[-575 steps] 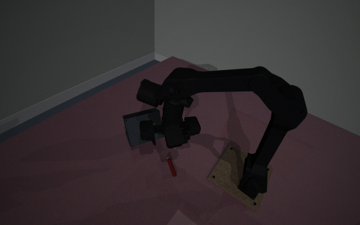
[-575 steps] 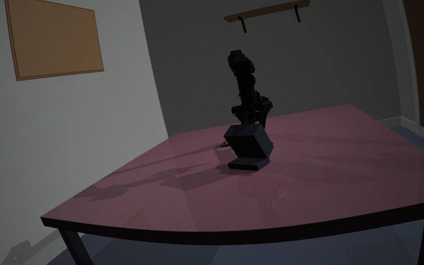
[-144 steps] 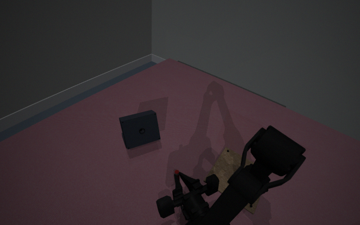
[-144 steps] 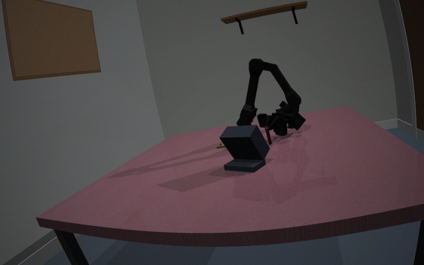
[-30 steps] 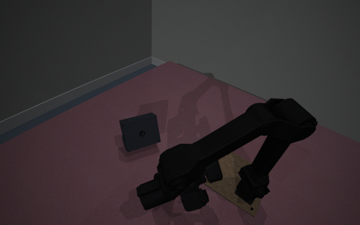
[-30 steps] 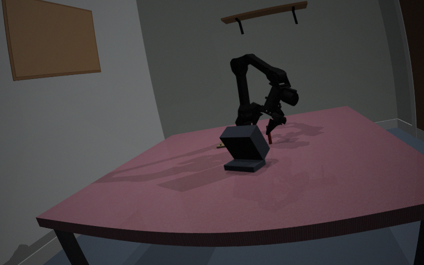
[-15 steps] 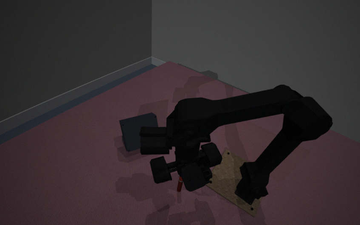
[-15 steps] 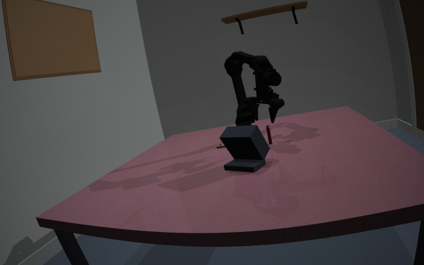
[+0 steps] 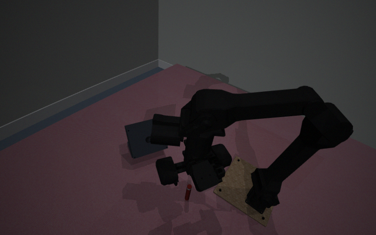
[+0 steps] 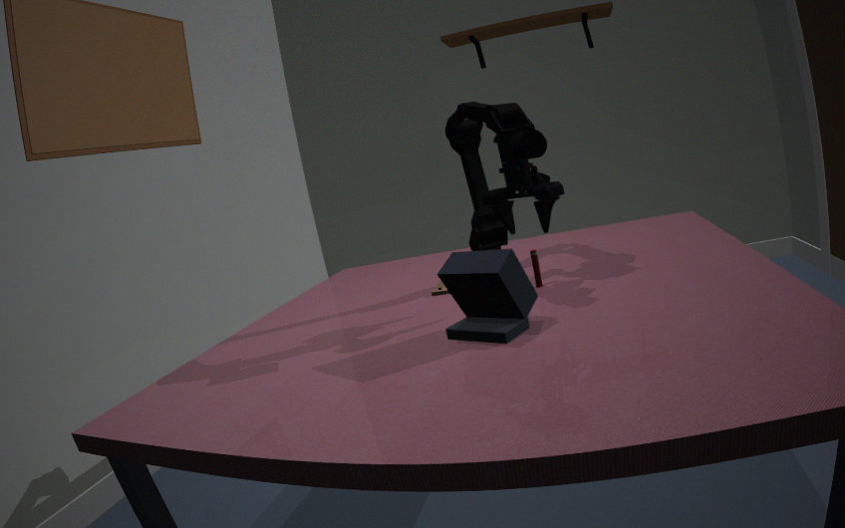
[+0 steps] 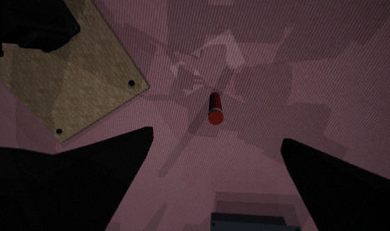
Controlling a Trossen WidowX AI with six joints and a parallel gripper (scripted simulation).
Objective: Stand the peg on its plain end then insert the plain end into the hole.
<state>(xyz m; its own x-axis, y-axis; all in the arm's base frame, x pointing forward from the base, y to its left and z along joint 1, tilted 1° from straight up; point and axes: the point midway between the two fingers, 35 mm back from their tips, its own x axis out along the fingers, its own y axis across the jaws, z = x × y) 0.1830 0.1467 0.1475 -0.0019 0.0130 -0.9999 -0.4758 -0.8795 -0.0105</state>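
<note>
My gripper tip is now 6 cm above the peg. From my gripper tip the other things lie so: sloped panel (24 cm ahead, 4 cm to the right, 4 cm below); flat foot (26 cm ahead, 11 cm below, 5 cm to the right).
</note>
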